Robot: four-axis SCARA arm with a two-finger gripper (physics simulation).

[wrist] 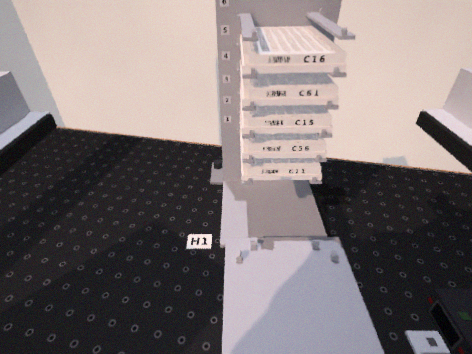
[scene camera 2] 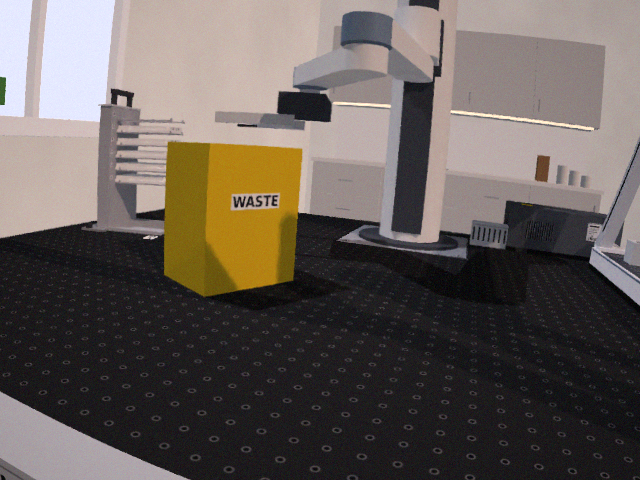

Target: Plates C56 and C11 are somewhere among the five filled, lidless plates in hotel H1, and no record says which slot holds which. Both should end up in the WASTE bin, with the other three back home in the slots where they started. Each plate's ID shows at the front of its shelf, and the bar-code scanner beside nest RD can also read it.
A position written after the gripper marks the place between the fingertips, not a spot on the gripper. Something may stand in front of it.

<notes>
In view: the gripper [scene camera 2: 228, 119], a plate C56 [wrist: 279, 145], a plate C11 [wrist: 263, 168] and a dark box [scene camera 2: 572, 227].
The gripper also shows in the wrist view [wrist: 235, 98].
</notes>
